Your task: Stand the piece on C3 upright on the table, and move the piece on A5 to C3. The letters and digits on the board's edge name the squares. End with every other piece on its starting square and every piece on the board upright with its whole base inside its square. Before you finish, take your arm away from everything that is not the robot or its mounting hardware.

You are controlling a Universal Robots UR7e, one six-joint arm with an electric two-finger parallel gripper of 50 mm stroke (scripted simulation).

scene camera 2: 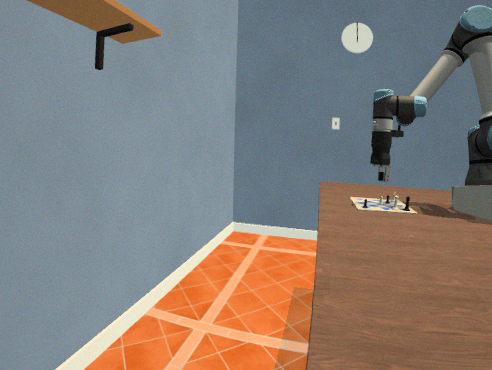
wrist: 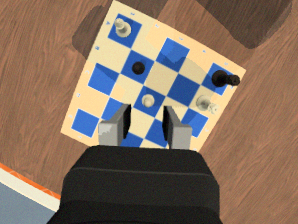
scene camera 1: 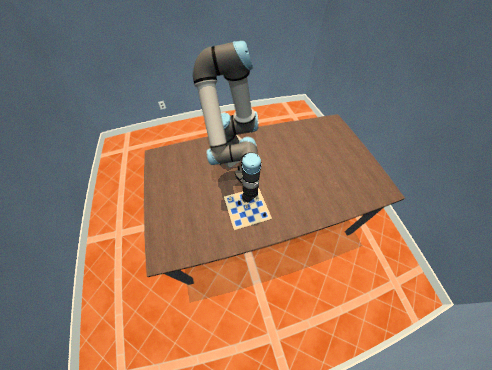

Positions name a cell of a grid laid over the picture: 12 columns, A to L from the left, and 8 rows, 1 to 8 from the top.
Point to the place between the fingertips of my gripper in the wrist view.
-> At F5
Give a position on a cream chessboard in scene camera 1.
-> F5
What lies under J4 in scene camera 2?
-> My gripper.
